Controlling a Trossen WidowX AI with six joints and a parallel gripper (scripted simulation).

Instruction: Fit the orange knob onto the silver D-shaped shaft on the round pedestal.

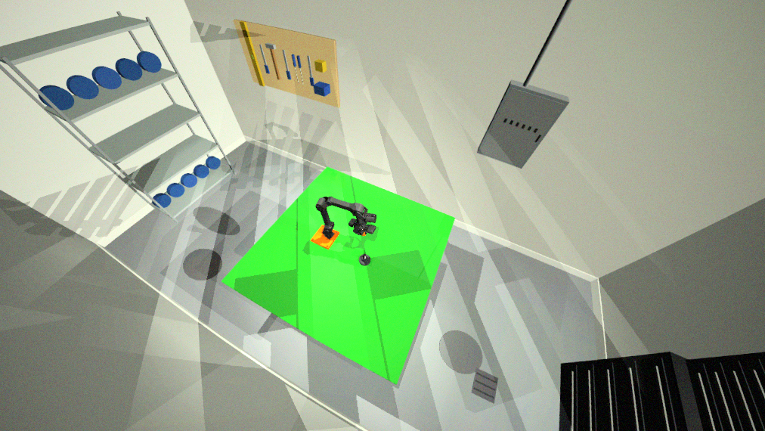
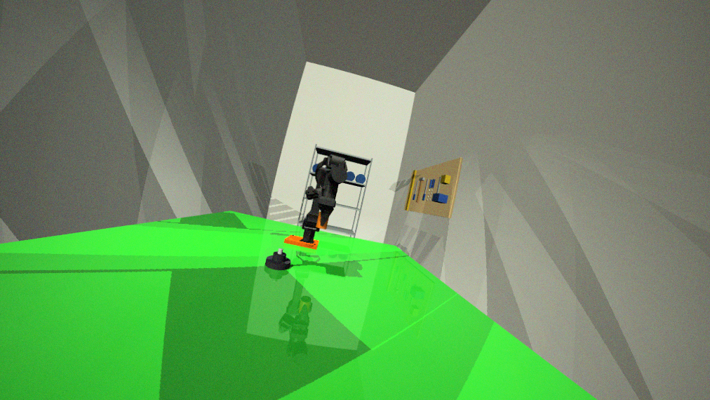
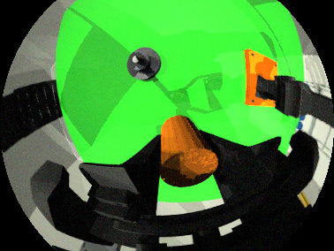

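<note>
My gripper tip is now 3 cm below the orange knob. Round my gripper tip: dark round pedestal: 13 cm below, 11 cm to the right, 9 cm ahead.
</note>
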